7 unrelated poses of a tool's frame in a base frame.
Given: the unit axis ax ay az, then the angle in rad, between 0 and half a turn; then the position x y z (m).
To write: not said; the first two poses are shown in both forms.
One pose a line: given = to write
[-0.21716, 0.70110, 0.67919, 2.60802, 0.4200, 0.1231, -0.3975] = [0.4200, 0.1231, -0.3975, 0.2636, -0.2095, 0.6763, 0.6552]
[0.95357, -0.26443, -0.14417, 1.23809, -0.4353, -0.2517, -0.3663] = [-0.4353, -0.2517, -0.3663, 0.8144, 0.5533, -0.1534, -0.0837]
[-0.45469, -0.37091, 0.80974, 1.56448, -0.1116, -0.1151, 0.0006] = [-0.1116, -0.1151, 0.0006, 0.7093, -0.3205, -0.2614, 0.5708]
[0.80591, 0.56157, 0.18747, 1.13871, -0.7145, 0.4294, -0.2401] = [-0.7145, 0.4294, -0.2401, 0.8422, 0.4345, 0.3027, 0.1011]
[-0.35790, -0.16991, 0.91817, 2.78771, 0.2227, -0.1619, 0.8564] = [0.2227, -0.1619, 0.8564, 0.1760, -0.3523, -0.1673, 0.9038]
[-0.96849, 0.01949, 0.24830, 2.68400, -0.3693, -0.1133, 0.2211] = [-0.3693, -0.1133, 0.2211, 0.2268, -0.9432, 0.0190, 0.2418]
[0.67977, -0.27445, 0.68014, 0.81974, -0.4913, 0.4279, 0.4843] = [-0.4913, 0.4279, 0.4843, 0.9172, 0.2709, -0.1094, 0.2710]
